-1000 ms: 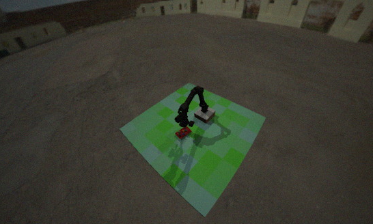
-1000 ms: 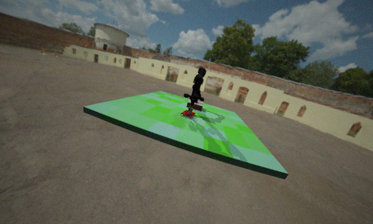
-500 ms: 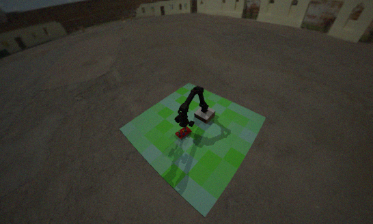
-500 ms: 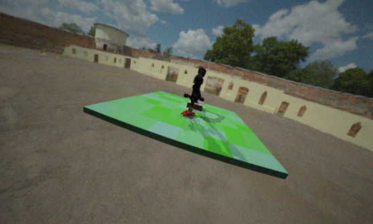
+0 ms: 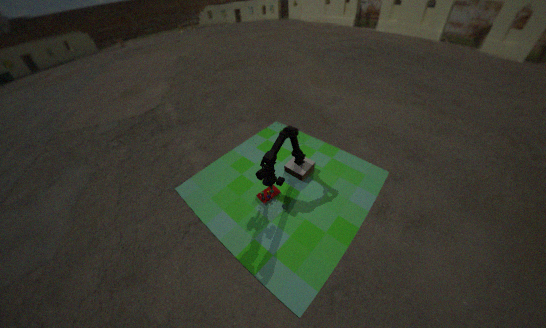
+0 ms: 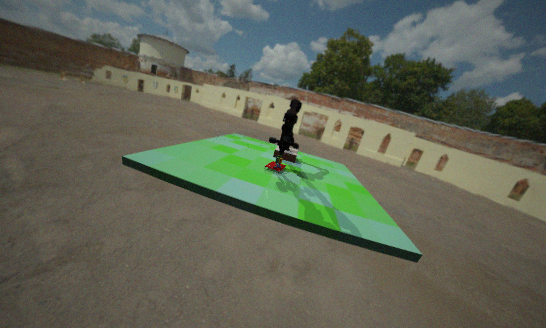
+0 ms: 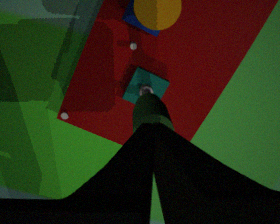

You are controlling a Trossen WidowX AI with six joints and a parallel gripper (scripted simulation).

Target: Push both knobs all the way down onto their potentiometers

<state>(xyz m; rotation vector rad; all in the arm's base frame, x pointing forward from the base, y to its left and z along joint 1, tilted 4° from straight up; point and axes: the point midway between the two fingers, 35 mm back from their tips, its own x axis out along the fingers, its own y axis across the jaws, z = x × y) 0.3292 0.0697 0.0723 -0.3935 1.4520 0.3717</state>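
Right now the green knob is 2 cm below my gripper tip.
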